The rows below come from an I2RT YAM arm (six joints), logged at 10 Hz.
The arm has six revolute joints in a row. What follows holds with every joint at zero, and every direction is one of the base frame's. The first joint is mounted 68 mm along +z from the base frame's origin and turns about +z. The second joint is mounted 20 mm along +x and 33.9 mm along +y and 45.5 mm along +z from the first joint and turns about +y. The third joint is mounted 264 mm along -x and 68.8 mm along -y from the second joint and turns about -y. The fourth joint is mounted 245 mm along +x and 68.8 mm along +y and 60 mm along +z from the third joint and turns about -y. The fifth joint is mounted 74 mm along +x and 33.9 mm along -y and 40.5 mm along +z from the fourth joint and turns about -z. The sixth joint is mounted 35.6 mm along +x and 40.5 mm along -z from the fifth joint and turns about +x. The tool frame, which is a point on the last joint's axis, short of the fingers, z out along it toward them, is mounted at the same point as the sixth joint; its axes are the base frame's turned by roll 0, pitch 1.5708 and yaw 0 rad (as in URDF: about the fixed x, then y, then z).
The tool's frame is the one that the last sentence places.
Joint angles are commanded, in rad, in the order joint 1, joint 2, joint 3, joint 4, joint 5, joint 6. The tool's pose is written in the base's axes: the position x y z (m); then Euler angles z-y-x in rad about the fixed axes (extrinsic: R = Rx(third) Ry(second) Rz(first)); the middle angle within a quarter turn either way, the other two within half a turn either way. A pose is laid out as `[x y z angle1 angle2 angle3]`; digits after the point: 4 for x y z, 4 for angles.
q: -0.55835, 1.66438, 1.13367, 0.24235, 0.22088, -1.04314
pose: [0.3271 -0.2135 0.2732 -2.9479 0.7441 1.9575]
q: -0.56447, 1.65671, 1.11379, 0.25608, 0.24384, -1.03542
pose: [0.3228 -0.2146 0.2706 -2.9289 0.7171 1.9437]
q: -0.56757, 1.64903, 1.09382, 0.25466, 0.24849, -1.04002
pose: [0.3192 -0.2139 0.2664 -2.9449 0.7056 1.9573]
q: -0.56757, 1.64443, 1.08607, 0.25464, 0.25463, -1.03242
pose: [0.3177 -0.2132 0.2654 -2.9389 0.6987 1.9585]
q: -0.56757, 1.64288, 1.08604, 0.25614, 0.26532, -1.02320
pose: [0.3173 -0.2133 0.2662 -2.9237 0.6896 1.9503]
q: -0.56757, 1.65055, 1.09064, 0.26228, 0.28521, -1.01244
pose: [0.3183 -0.2148 0.2657 -2.9046 0.6717 1.9385]
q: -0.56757, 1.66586, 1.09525, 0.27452, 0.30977, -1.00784
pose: [0.3204 -0.2171 0.2630 -2.8925 0.6488 1.9271]
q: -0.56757, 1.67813, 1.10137, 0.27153, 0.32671, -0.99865
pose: [0.3220 -0.2188 0.2603 -2.8884 0.6300 1.9308]
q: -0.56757, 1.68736, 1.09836, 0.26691, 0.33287, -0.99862
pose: [0.3225 -0.2194 0.2554 -2.9033 0.6191 1.9470]
